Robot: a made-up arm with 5 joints.
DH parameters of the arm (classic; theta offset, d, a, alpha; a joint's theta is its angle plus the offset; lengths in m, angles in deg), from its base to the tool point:
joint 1: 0 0.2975 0 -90
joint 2: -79.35 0 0.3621 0
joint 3: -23.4 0 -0.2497 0
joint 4: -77.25 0 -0.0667 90
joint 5: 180 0.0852 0 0
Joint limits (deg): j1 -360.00..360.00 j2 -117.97..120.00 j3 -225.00..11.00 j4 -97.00..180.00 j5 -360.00..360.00
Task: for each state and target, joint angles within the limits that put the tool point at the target. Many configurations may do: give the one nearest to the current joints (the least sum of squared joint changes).
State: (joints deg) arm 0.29 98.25 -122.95 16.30 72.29
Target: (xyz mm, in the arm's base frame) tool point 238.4 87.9 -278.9
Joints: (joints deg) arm 20.24 116.78 -98.17 23.65 72.29
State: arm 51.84 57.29 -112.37 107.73 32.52
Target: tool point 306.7 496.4 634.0
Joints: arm 58.29 37.61 -146.91 77.38 32.52
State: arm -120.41 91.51 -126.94 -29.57 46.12
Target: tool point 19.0 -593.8 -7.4
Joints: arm -88.17 96.46 -117.86 -34.96 46.12
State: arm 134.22 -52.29 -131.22 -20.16 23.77
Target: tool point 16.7 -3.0 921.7
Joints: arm 169.82 -37.63 -90.52 -19.20 23.77
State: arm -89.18 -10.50 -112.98 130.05 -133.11
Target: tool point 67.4 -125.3 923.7
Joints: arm -61.72 -12.09 -144.82 95.09 -133.11
